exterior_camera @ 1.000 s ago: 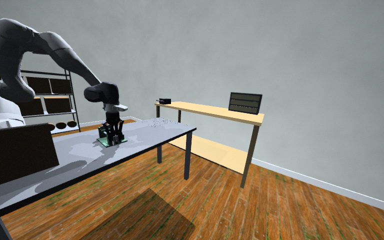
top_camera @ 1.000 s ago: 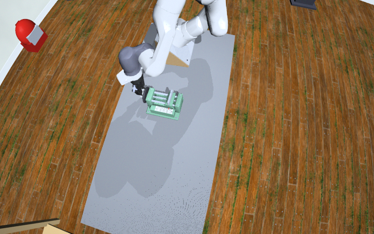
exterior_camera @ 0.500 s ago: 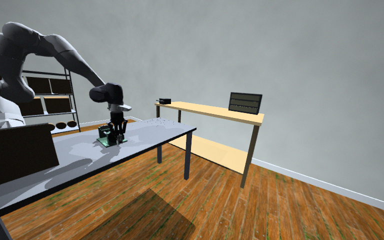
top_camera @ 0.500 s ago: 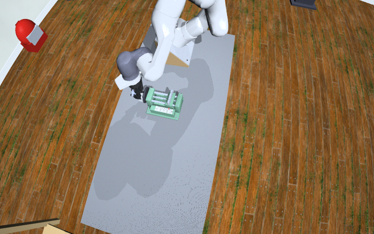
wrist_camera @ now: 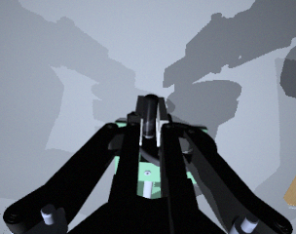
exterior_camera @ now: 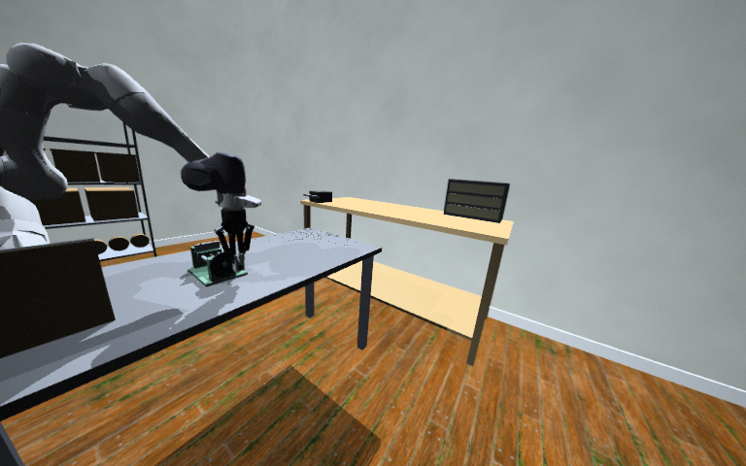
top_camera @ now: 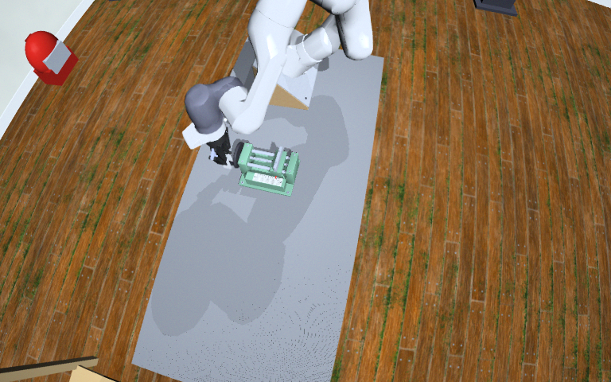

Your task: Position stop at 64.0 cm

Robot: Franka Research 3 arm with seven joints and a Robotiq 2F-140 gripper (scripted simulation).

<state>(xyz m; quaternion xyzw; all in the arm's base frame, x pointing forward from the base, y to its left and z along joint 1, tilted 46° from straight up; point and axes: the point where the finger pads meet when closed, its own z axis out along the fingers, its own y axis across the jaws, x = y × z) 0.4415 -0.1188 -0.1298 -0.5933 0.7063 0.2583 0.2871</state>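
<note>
Now: the dark handwheel 20 mm to the left of my hand, 10 mm below it and 10 mm behind it. The rest, counted from my hand: stop carriage: 190 mm to the left, 10 mm above.
</note>
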